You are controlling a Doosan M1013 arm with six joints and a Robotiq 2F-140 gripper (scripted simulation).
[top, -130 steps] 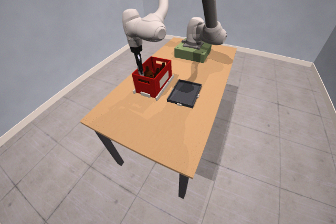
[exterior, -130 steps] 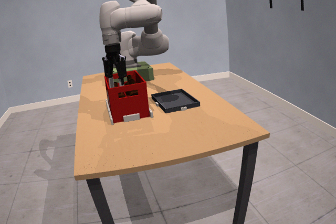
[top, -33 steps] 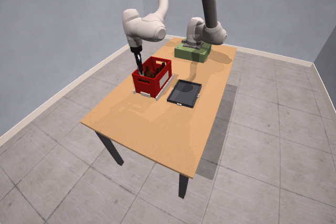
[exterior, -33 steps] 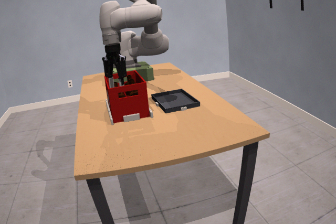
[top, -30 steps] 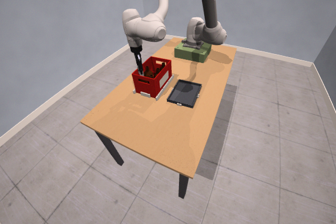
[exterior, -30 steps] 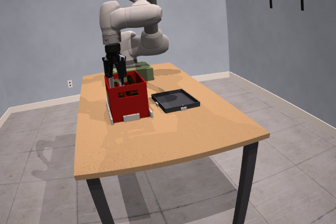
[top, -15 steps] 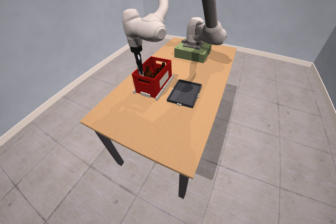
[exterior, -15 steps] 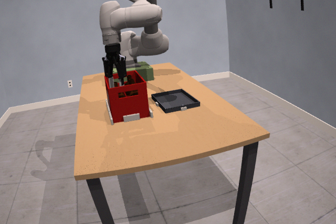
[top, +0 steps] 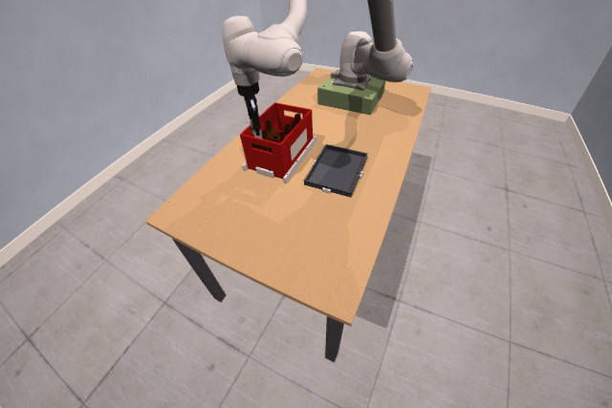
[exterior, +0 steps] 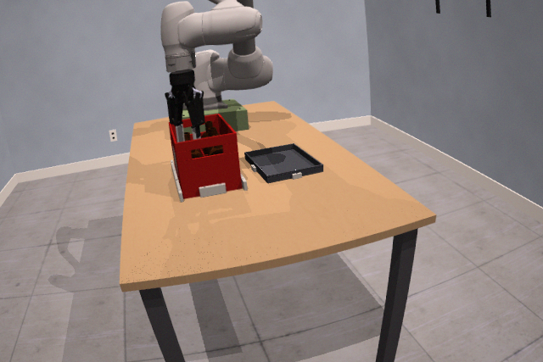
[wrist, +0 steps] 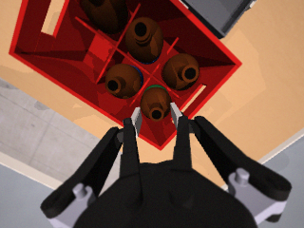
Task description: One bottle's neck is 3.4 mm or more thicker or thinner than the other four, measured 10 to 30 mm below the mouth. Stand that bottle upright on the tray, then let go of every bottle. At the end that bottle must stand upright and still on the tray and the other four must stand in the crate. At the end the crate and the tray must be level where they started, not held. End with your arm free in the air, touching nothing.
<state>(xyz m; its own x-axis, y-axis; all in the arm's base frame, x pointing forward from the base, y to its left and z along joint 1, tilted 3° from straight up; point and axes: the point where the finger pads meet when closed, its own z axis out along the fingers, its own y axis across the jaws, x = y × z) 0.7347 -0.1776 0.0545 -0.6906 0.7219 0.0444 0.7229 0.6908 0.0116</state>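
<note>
Now: hand 9 cm above the glass bottle. The rest, counted from my hand: dark grey tray (8 cm behind, 31 cm to the left, 16 cm below); then red crate (9 cm behind, 5 cm to the left, 9 cm below).
</note>
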